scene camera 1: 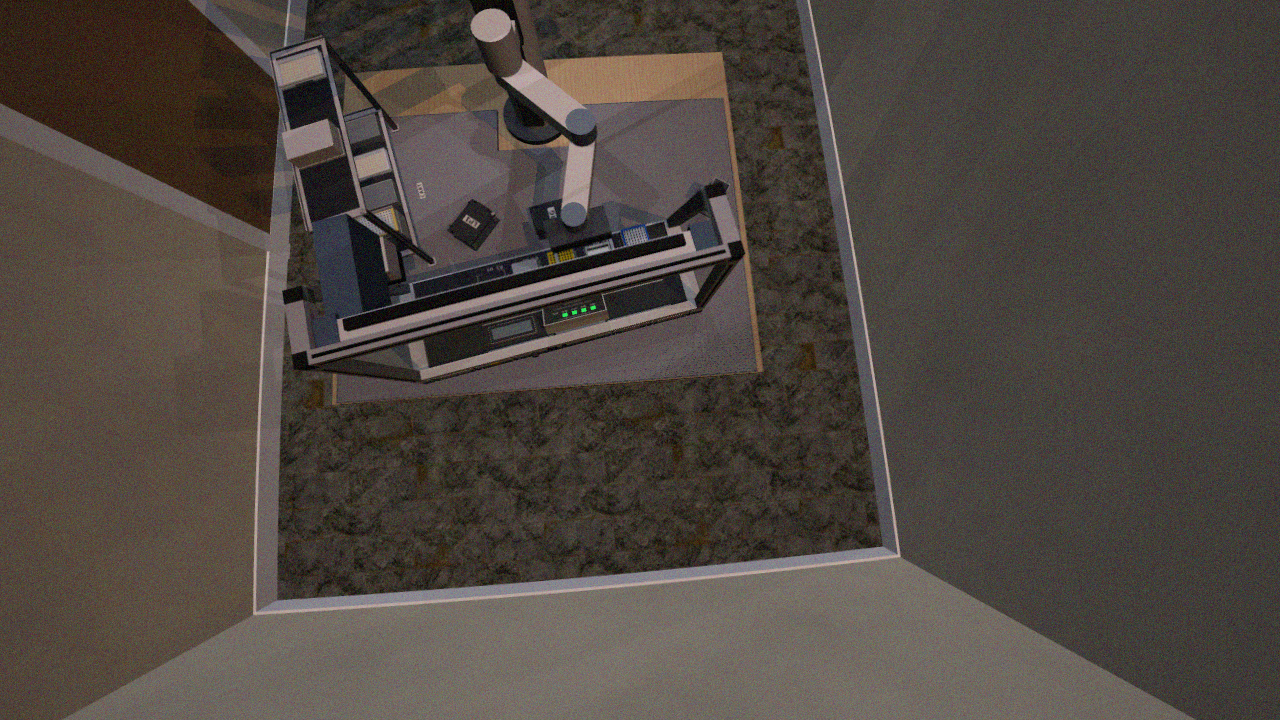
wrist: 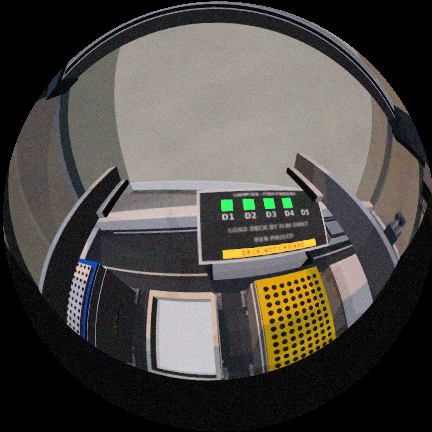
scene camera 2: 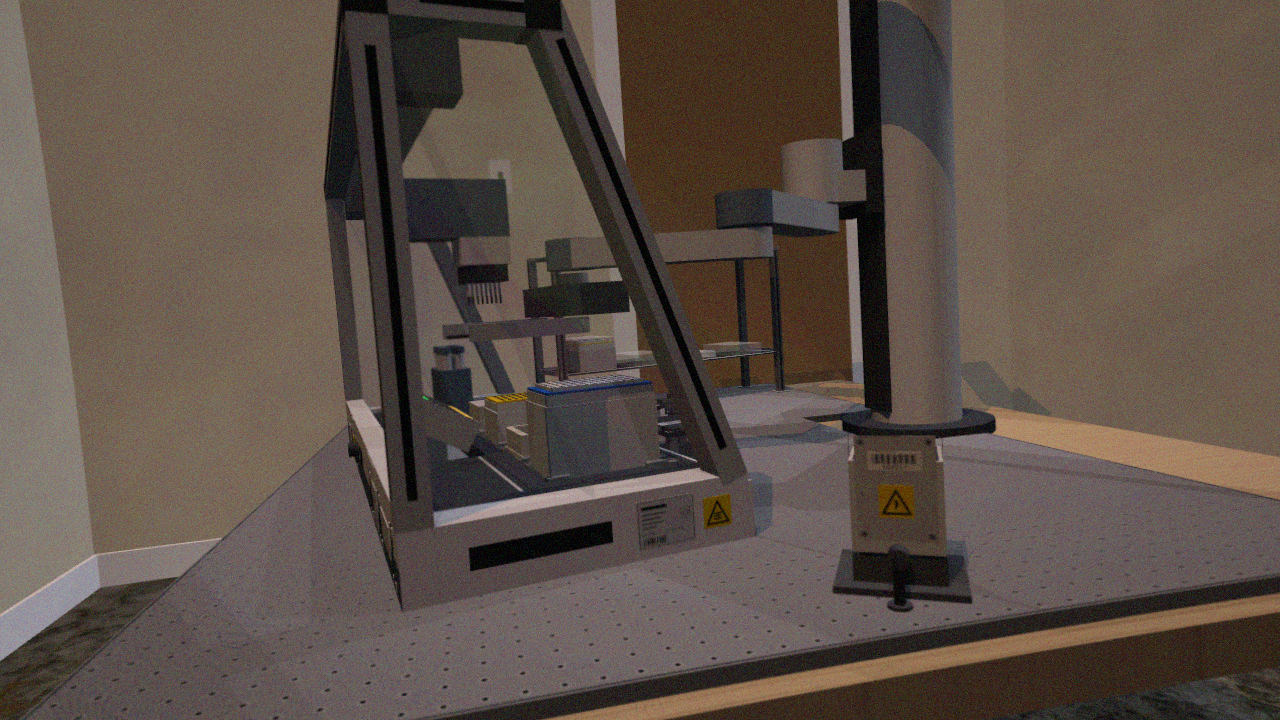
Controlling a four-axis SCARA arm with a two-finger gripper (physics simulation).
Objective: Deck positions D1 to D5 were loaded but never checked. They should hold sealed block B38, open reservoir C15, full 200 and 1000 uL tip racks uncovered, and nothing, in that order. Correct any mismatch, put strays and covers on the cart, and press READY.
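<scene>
My gripper is open and empty, its fingers wide apart above the deck; in scene camera 2 it hangs above the labware. In the wrist view, a blue-rimmed tip rack stands at the left. A shallow pale tray with a light inside lies in the middle. A yellow tip rack is right of it, then a plain pale block. The status panel shows D1 to D4 green, D5 unlit, and a yellow "DECK NOT CHECKED" bar. Item labels are unreadable.
The deck frame has slanted posts and a top beam. A multi-channel head hangs inside. The cart stands at the left with a white box on top. A dark labelled pad lies on the table behind the deck.
</scene>
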